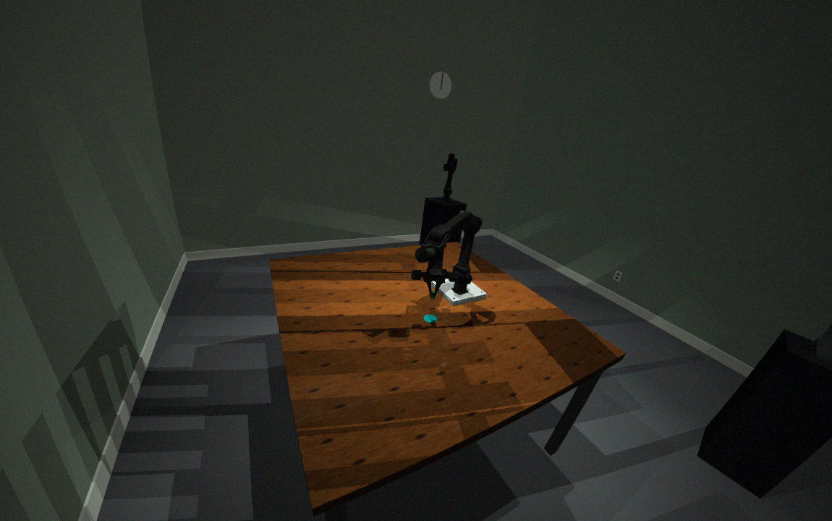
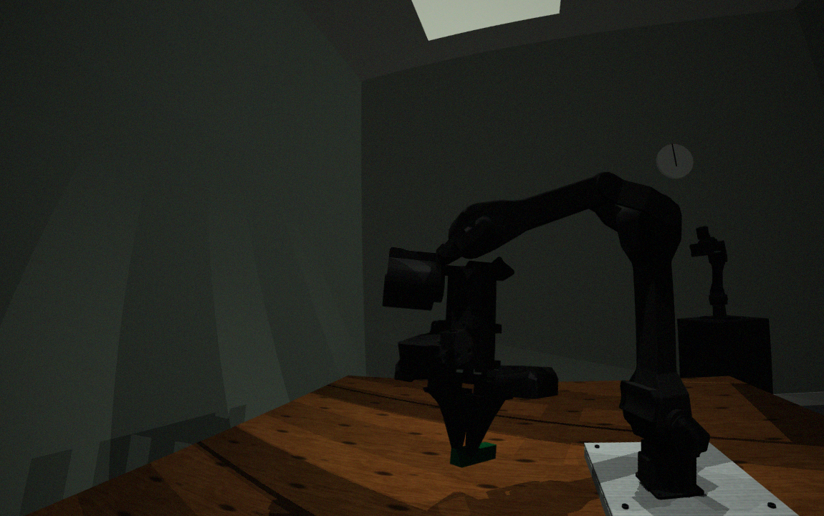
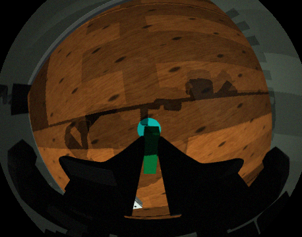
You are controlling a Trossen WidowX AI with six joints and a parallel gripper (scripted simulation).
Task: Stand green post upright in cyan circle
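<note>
The cyan circle is 2 cm behind my gripper tip, 1 cm to the right of it and 13 cm below it. Round my gripper tip: green post (1 cm behind, 2 cm to the right, 1 cm below).
</note>
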